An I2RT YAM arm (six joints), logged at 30 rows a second.
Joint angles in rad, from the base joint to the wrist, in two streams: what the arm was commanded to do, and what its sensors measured. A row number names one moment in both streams.
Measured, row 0: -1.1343, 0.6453, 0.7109, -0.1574, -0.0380, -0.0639
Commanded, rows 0 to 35: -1.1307, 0.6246, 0.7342, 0.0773, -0.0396, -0.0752; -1.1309, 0.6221, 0.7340, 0.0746, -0.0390, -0.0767; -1.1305, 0.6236, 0.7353, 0.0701, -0.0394, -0.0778; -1.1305, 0.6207, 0.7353, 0.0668, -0.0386, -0.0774; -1.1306, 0.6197, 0.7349, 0.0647, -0.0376, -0.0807; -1.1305, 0.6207, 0.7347, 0.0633, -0.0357, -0.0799; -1.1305, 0.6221, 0.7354, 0.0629, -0.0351, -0.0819; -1.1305, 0.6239, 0.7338, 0.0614, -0.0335, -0.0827; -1.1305, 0.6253, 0.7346, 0.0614, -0.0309, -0.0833; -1.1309, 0.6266, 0.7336, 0.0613, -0.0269, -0.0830; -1.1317, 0.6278, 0.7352, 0.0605, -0.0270, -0.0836; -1.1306, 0.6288, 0.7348, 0.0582, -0.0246, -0.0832; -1.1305, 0.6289, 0.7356, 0.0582, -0.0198, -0.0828; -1.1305, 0.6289, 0.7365, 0.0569, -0.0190, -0.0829; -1.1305, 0.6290, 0.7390, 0.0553, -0.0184, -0.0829; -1.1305, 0.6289, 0.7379, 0.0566, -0.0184, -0.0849; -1.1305, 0.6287, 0.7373, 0.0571, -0.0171, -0.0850; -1.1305, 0.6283, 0.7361, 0.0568, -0.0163, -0.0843; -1.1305, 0.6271, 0.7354, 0.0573, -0.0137, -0.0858; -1.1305, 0.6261, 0.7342, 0.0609, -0.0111, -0.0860; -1.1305, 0.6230, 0.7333, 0.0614, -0.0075, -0.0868; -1.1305, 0.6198, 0.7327, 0.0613, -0.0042, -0.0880; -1.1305, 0.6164, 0.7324, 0.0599, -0.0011, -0.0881; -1.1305, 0.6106, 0.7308, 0.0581, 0.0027, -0.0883; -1.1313, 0.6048, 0.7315, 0.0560, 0.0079, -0.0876; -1.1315, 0.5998, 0.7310, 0.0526, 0.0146, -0.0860; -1.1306, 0.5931, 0.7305, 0.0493, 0.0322, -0.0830; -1.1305, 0.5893, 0.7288, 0.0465, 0.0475, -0.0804; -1.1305, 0.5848, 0.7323, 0.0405, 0.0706, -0.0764; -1.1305, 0.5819, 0.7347, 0.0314, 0.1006, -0.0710; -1.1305, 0.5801, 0.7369, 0.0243, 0.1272, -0.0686; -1.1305, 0.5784, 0.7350, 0.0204, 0.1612, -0.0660; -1.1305, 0.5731, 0.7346, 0.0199, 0.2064, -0.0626; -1.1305, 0.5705, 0.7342, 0.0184, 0.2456, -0.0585; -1.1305, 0.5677, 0.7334, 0.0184, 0.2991, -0.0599; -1.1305, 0.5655, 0.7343, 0.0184, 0.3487, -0.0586
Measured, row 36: -1.1336, 0.5777, 0.7113, -0.0216, 0.1825, -0.0711
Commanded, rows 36 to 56: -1.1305, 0.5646, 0.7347, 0.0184, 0.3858, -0.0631; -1.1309, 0.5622, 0.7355, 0.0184, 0.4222, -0.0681; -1.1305, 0.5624, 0.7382, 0.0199, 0.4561, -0.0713; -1.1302, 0.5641, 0.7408, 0.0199, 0.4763, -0.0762; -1.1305, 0.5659, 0.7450, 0.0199, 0.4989, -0.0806; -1.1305, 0.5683, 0.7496, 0.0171, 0.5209, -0.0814; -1.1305, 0.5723, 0.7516, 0.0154, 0.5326, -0.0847; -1.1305, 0.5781, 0.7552, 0.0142, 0.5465, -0.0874; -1.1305, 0.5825, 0.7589, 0.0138, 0.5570, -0.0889; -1.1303, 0.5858, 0.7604, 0.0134, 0.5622, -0.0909; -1.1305, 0.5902, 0.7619, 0.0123, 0.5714, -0.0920; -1.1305, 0.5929, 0.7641, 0.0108, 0.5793, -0.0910; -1.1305, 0.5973, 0.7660, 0.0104, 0.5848, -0.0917; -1.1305, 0.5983, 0.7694, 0.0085, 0.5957, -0.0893; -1.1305, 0.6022, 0.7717, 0.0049, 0.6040, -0.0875; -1.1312, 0.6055, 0.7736, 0.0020, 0.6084, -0.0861; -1.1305, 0.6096, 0.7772, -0.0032, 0.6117, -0.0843; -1.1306, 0.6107, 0.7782, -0.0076, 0.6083, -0.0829; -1.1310, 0.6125, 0.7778, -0.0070, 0.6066, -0.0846; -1.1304, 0.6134, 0.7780, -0.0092, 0.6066, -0.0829; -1.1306, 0.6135, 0.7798, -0.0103, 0.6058, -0.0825
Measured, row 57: -1.1336, 0.6151, 0.7372, -0.0441, 0.5758, -0.0826
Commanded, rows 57 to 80: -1.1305, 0.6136, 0.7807, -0.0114, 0.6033, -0.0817; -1.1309, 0.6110, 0.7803, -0.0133, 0.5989, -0.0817; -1.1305, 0.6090, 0.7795, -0.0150, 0.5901, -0.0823; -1.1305, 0.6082, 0.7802, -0.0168, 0.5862, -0.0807; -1.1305, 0.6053, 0.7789, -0.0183, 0.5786, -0.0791; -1.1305, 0.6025, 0.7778, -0.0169, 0.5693, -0.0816; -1.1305, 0.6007, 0.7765, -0.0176, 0.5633, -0.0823; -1.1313, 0.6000, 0.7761, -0.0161, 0.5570, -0.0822; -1.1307, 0.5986, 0.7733, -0.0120, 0.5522, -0.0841; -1.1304, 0.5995, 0.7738, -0.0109, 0.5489, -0.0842; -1.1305, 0.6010, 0.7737, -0.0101, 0.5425, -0.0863; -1.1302, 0.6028, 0.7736, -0.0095, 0.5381, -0.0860; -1.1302, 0.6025, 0.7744, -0.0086, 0.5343, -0.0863; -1.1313, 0.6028, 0.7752, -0.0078, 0.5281, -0.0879; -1.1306, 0.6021, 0.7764, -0.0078, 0.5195, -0.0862; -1.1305, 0.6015, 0.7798, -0.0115, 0.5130, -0.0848; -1.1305, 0.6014, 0.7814, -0.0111, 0.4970, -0.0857; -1.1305, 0.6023, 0.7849, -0.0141, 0.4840, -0.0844; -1.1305, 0.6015, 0.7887, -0.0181, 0.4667, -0.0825; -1.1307, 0.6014, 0.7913, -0.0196, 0.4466, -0.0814; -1.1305, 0.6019, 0.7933, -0.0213, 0.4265, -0.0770; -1.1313, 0.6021, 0.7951, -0.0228, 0.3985, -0.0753; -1.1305, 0.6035, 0.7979, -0.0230, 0.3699, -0.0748; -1.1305, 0.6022, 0.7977, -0.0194, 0.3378, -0.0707
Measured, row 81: -1.1351, 0.6060, 0.7536, -0.0601, 0.4763, -0.0834
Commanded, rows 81 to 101: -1.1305, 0.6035, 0.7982, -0.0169, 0.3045, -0.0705; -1.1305, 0.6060, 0.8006, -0.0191, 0.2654, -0.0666; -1.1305, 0.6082, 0.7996, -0.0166, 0.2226, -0.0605; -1.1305, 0.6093, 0.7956, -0.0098, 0.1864, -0.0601; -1.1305, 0.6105, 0.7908, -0.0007, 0.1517, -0.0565; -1.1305, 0.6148, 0.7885, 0.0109, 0.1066, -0.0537; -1.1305, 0.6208, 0.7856, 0.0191, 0.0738, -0.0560; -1.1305, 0.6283, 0.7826, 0.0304, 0.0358, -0.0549; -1.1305, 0.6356, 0.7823, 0.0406, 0.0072, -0.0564; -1.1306, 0.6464, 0.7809, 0.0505, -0.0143, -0.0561; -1.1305, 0.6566, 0.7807, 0.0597, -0.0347, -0.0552; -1.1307, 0.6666, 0.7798, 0.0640, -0.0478, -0.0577; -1.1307, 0.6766, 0.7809, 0.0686, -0.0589, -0.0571; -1.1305, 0.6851, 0.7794, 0.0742, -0.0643, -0.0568; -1.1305, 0.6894, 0.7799, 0.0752, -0.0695, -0.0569; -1.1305, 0.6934, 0.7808, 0.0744, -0.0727, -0.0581; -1.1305, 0.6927, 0.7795, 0.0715, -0.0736, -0.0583; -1.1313, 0.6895, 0.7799, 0.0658, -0.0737, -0.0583; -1.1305, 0.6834, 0.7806, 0.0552, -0.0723, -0.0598; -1.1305, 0.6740, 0.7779, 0.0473, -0.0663, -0.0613; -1.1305, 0.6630, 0.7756, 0.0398, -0.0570, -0.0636
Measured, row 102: -1.1324, 0.6636, 0.7544, -0.0227, -0.0227, -0.0662
